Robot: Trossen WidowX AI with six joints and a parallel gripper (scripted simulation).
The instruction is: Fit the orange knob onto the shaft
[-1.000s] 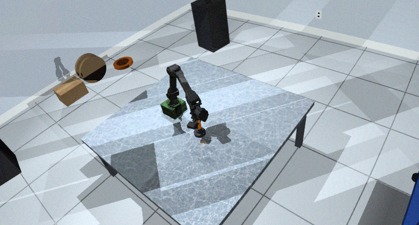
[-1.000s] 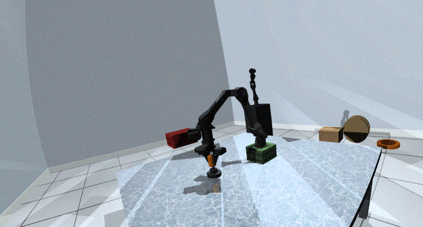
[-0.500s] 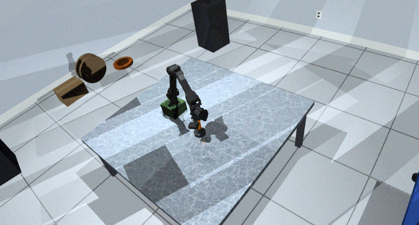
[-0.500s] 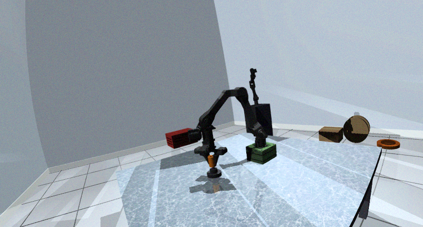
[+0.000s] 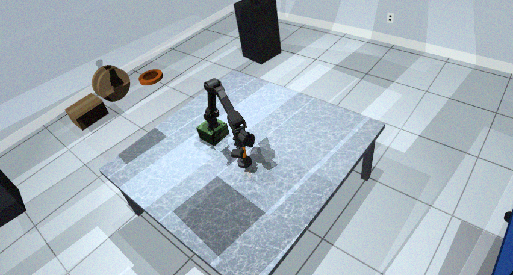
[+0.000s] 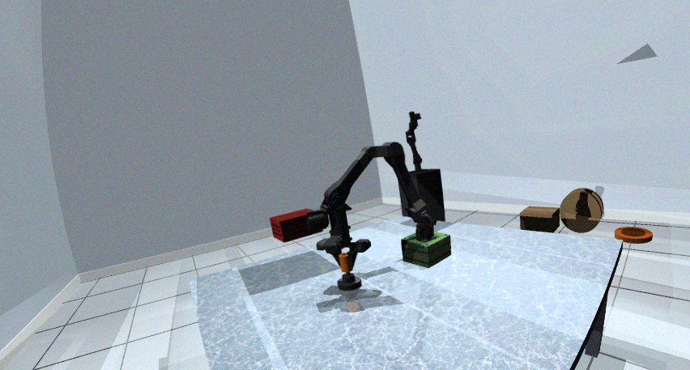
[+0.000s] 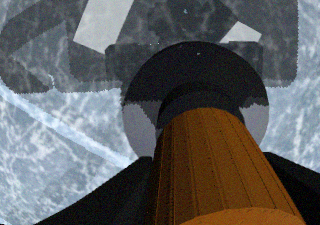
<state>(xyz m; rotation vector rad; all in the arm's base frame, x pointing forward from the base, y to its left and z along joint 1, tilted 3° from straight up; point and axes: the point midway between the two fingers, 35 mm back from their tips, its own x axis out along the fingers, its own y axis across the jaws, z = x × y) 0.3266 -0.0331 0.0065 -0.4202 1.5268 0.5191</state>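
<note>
Now: the orange knob 2 cm above my gripper tip. Round my gripper tip: round dark pedestal (4 cm below).
</note>
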